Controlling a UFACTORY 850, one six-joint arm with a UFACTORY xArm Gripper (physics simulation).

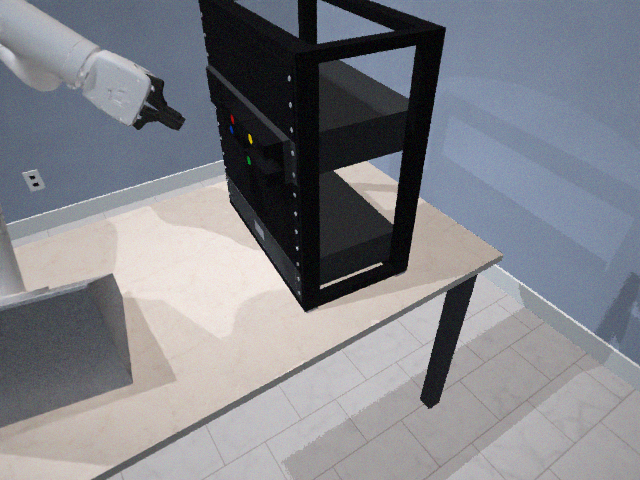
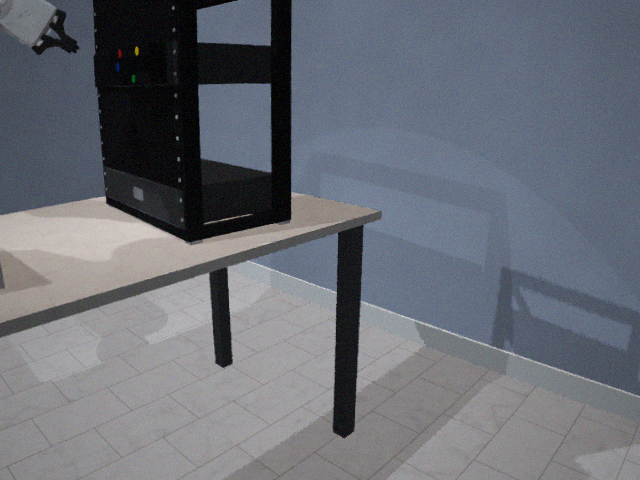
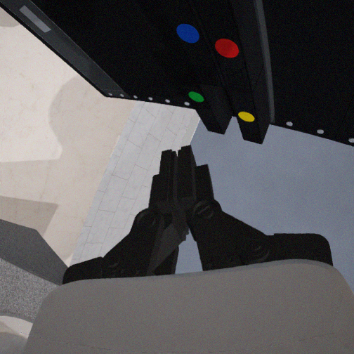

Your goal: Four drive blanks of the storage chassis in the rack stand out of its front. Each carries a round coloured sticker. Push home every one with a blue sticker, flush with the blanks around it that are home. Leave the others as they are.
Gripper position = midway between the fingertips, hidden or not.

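Note:
Visible: a black rack (image 1: 289, 111), (image 2: 150, 136), (image 3: 283, 70); my gripper (image 1: 182, 125), (image 3: 182, 166).

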